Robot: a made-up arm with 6 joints.
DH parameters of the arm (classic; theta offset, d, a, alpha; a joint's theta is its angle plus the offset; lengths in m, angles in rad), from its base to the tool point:
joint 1: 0 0.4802 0 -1.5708
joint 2: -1.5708 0 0.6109 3.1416
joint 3: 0 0 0 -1.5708
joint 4: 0 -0.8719 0 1.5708
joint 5: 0 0.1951 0 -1.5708
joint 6: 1.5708 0 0 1.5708
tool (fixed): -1.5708 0 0 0
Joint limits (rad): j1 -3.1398..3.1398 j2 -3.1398..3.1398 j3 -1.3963..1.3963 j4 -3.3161..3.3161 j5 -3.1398..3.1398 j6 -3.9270..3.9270
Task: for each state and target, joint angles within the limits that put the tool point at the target. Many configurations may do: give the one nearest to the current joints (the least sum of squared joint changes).
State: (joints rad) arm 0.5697 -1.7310 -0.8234 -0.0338 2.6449 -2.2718
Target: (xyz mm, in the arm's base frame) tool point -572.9 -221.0 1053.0
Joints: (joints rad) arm 0.0453 -2.0800 -0.4651 0.0539 2.6449 -2.2718
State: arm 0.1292 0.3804 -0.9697 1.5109 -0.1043 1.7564
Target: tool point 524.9 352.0 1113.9
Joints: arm 0.5695 -0.4359 -0.5659 1.6394 -0.1043 1.7564
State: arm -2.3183 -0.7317 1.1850 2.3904 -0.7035 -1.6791
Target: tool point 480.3 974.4 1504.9
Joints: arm -1.9031 -0.9252 1.2181 2.3435 -0.7035 -1.6791
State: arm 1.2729 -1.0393 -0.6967 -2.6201 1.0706 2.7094
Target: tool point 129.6 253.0 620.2
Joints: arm 0.7924 -1.5335 -1.2028 -2.0237 1.0706 2.7094
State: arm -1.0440 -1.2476 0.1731 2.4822 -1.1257 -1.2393
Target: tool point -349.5 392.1 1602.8
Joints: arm -0.5789 -1.1646 0.1868 2.3491 -1.1257 -1.2393
